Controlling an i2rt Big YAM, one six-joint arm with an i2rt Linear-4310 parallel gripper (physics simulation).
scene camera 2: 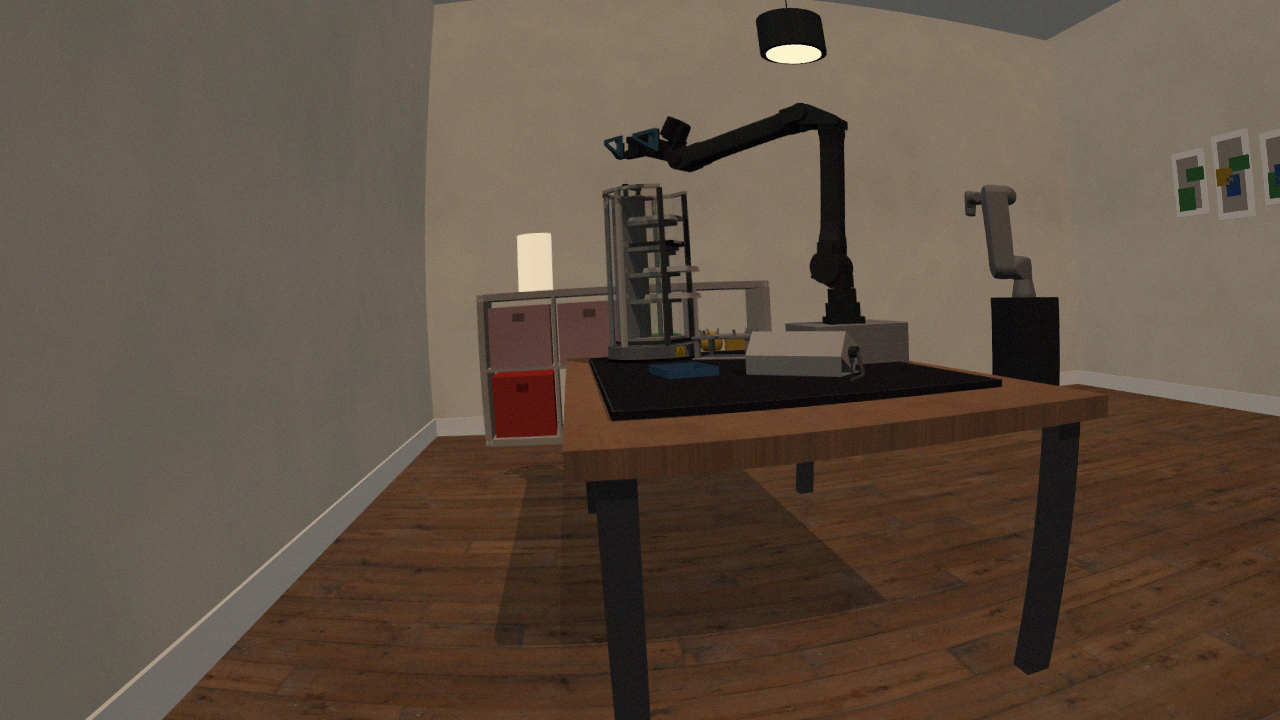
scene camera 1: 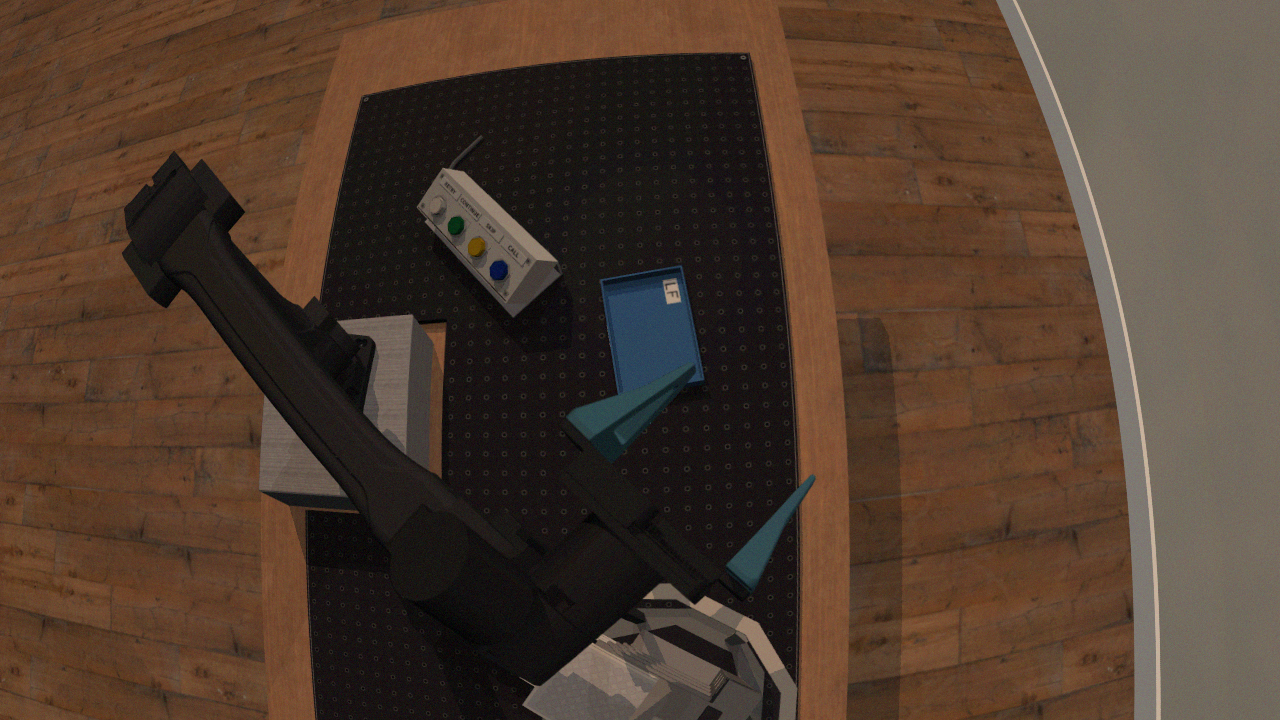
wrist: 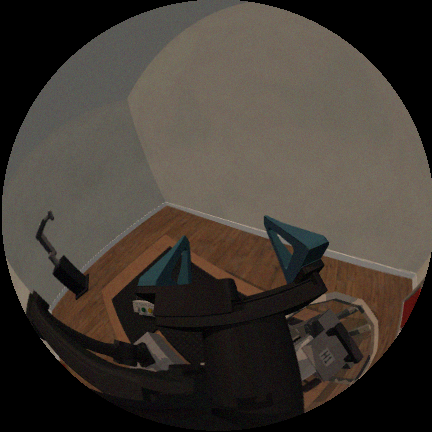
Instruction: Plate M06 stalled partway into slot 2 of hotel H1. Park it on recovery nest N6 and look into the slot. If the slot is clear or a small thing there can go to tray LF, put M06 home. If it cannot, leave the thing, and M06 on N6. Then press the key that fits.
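Places are measured from the arm's base along level axes (x ahead, y left, z up), in millimetres.
Pixels of known places: gripper, between the fingertips: (scene camera 2: 618, 139) (scene camera 1: 754, 422) (wrist: 224, 229); arm's base, origin of its link: (scene camera 2: 843, 323) (scene camera 1: 342, 380) (wrist: 143, 354).
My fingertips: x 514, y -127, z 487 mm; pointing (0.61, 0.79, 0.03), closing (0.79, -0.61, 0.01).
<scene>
For each thing: its top centre in the pictures, then the offset to it from my fingertips. "spot": a spot on its surface instead.
- Hotel H1, centre of its top: (scene camera 2: 645, 184) 54 mm back, 213 mm right, 91 mm down
- Blue tray LF, centre of its top: (scene camera 1: 650, 328) (scene camera 2: 682, 365) 131 mm back, 263 mm left, 557 mm down
- key box, centre of its top: (scene camera 1: 476, 218) (scene camera 2: 801, 330) (wrist: 144, 304) 370 mm back, 369 mm left, 491 mm down
- key box's cable, a spot on its surface: (scene camera 1: 467, 152) spot: 446 mm back, 528 mm left, 571 mm down
My gripper (scene camera 1: 752, 420) (scene camera 2: 626, 143) (wrist: 224, 229) is open and empty, with teal fingers spread wide, high above the table and higher than the hotel's top. Hotel H1 (scene camera 2: 637, 351) (wrist: 322, 345) is a tall round rack with several levels. Two pale plates (scene camera 2: 673, 268) (scene camera 2: 675, 294) stick out of it on the right in scene camera 2; I cannot tell which is M06 or see into slot 2. Blue tray LF (scene camera 1: 646, 331) (scene camera 2: 682, 368) lies on the mat. The key box (scene camera 1: 490, 234) (scene camera 2: 796, 351) (wrist: 144, 308) has white, green, yellow and blue keys. Nest N6 cannot be made out.
The arm's grey base block (scene camera 1: 393, 358) (scene camera 2: 886, 340) stands at the table's edge. The key box's cable (scene camera 1: 467, 152) sticks out behind it. Yellow items (scene camera 2: 733, 342) show low beside the hotel. A second arm (scene camera 2: 998, 232) stands on a black pedestal (scene camera 2: 1024, 340) beyond the table.
</scene>
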